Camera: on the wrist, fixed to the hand. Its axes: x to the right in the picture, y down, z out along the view.
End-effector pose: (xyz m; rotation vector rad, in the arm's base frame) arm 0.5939 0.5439 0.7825 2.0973 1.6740 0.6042
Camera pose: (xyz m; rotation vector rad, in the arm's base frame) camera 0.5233 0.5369 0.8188 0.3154 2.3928 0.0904
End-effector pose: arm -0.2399 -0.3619 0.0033 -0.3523 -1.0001 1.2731
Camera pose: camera -0.1631 -0.3684 -0.0169 0.3561 -1.0232 -0.1708
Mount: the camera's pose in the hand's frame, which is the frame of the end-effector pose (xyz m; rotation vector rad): -0.0173 -0.0357 -0.0691 -0.1400 -0.0715 -1.5238
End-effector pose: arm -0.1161 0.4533 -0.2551 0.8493 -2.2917 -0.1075
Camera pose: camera -0.0437 0.4461 -0.2227 2.2800 -1.1630 -0.9208
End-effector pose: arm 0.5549 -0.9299 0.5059 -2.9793 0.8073 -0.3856
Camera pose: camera 0.5411 -0.8880 0.5722 2.5446 1.3565 0.1530
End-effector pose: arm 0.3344 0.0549 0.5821 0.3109 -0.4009 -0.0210
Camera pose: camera 0.3467 0.0426 0.5043 0.4152 -0.1508 -1.5463
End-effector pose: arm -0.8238 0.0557 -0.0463 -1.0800 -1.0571 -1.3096
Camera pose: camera -0.8608 -0.0081 -0.0765 0.2242 1.8963 2.4093
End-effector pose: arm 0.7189 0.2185 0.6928 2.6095 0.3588 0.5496
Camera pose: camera 0.6679 0.2693 0.7271 1.5036 1.8684 -0.0849
